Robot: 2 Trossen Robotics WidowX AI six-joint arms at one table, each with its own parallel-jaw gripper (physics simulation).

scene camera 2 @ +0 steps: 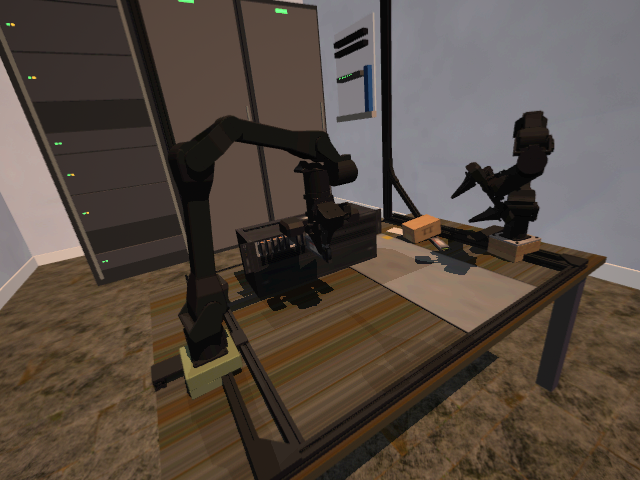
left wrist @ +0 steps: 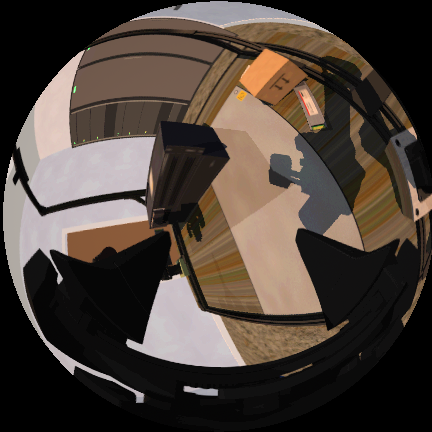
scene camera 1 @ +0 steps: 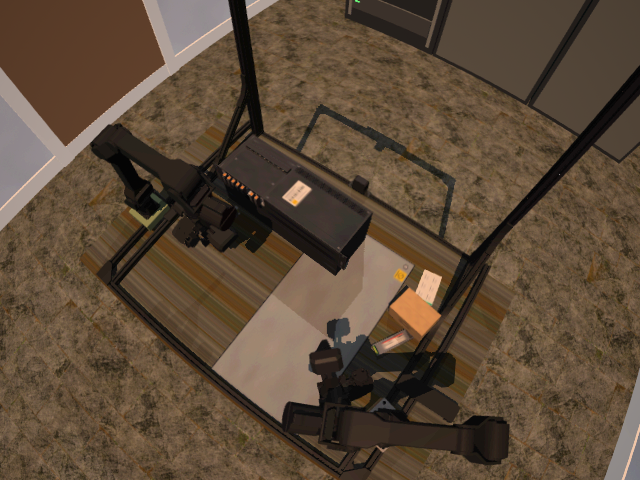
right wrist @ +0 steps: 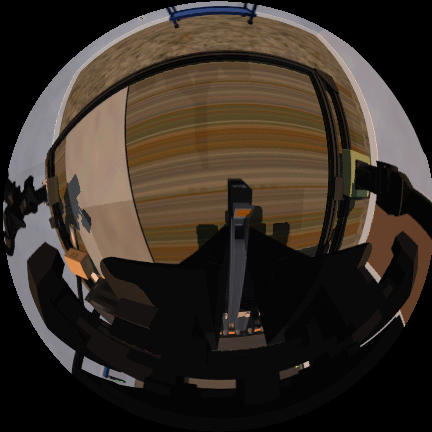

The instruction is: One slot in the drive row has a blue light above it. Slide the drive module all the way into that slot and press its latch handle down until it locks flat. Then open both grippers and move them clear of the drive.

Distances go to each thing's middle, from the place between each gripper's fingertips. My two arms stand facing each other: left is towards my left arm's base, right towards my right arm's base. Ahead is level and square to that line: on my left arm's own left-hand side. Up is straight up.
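My left hand is 19 cm above the grey mat [scene camera 1: 268, 362], and it is also 10 cm to the left of the mat and 8 cm past it.
The mat, counted from my right hand, is 330 mm to the left of it, 160 mm below it and 50 mm behind it.
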